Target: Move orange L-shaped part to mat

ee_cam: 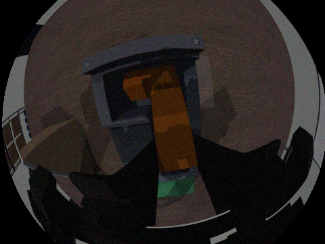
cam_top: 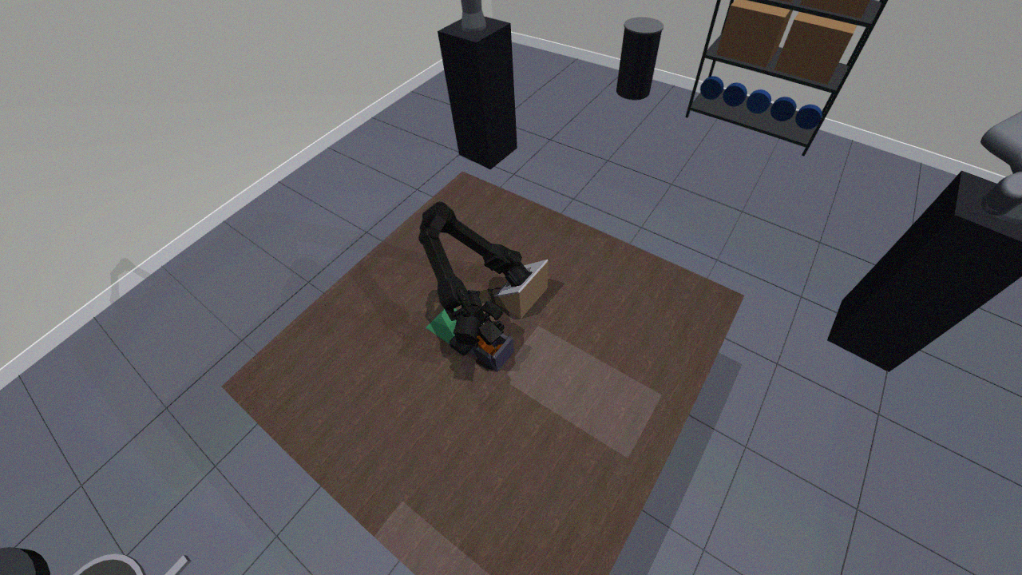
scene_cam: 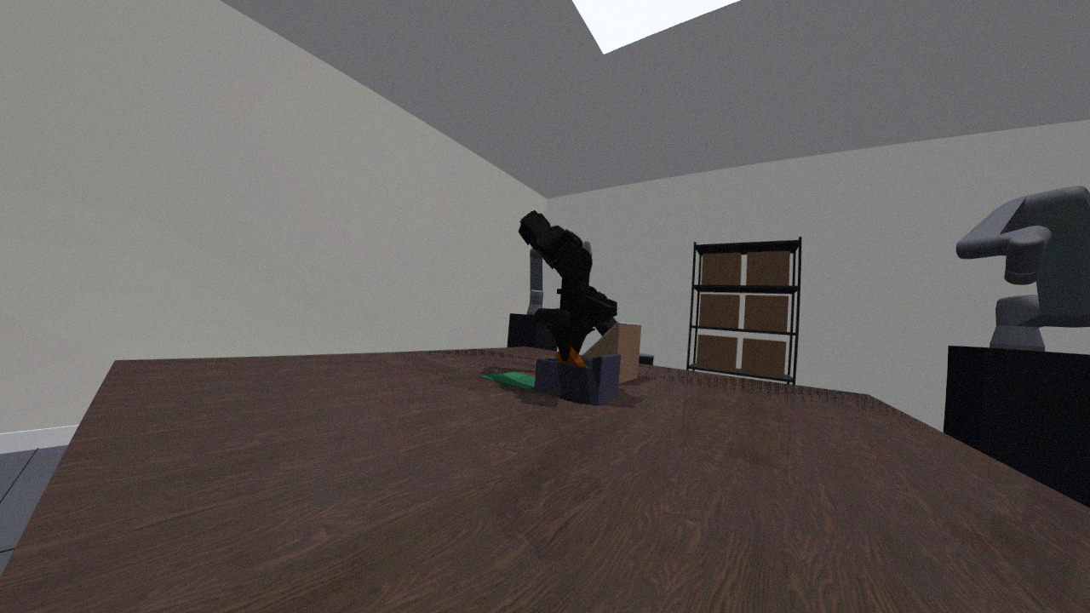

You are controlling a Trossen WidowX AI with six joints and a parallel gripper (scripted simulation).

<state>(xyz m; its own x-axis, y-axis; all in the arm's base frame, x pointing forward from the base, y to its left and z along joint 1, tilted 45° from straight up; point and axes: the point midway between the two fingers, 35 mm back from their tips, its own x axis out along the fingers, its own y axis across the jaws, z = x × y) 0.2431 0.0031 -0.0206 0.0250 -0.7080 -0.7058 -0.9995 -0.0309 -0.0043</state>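
My gripper tip is now 14 cm to the left of the green mat, 8 cm above it and 1 cm past it. From my gripper tip the other things lie so: orange L-shaped part (3 cm to the left, 3 cm below, 2 cm behind).
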